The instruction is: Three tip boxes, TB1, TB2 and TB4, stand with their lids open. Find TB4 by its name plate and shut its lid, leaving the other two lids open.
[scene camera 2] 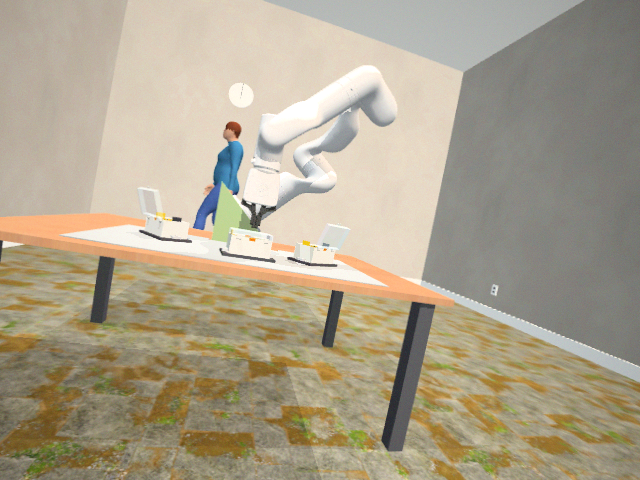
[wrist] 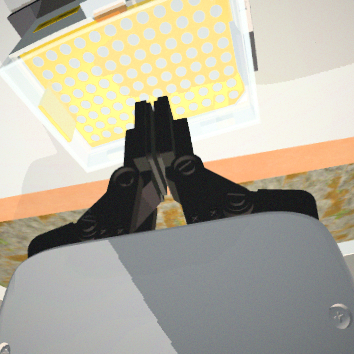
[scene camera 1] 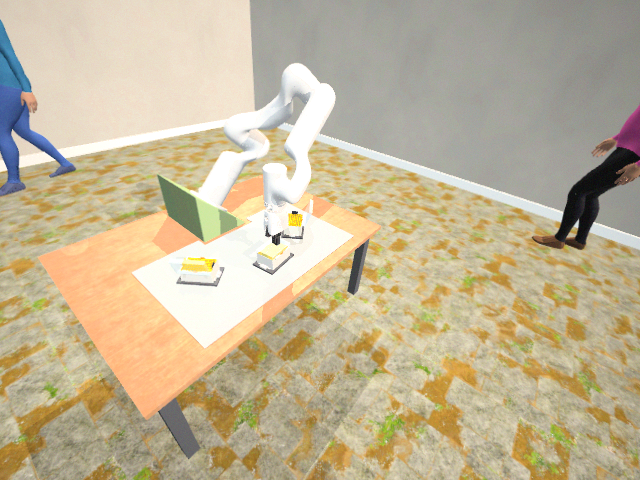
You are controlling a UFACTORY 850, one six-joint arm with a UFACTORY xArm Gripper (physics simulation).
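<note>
The middle tip box, TB4 [scene camera 1: 272, 259] [scene camera 2: 250, 248], stands between the other two; its name plate is not readable now. Its clear lid [scene camera 2: 250, 233] [wrist: 150, 65] lies down over the yellow tip tray; I cannot tell whether it is fully seated. My gripper [scene camera 1: 276, 242] [scene camera 2: 255, 226] [wrist: 158, 120] is shut and empty, fingers pointing down, tips over the lid and very close to it; contact is unclear. The left box [scene camera 1: 199, 273] [scene camera 2: 166, 228] and right box [scene camera 1: 293, 230] [scene camera 2: 314, 254] have raised lids [scene camera 2: 149, 201] [scene camera 2: 334, 236]; their names are unreadable.
The boxes stand on a pale mat [scene camera 1: 206, 322] [scene camera 2: 361, 276] on the wooden table [scene camera 1: 98, 304] [scene camera 2: 429, 298]. A green upright board [scene camera 1: 186, 212] [scene camera 2: 223, 214] stands behind the boxes, near the arm's base. Two people stand away from the table in scene camera 1.
</note>
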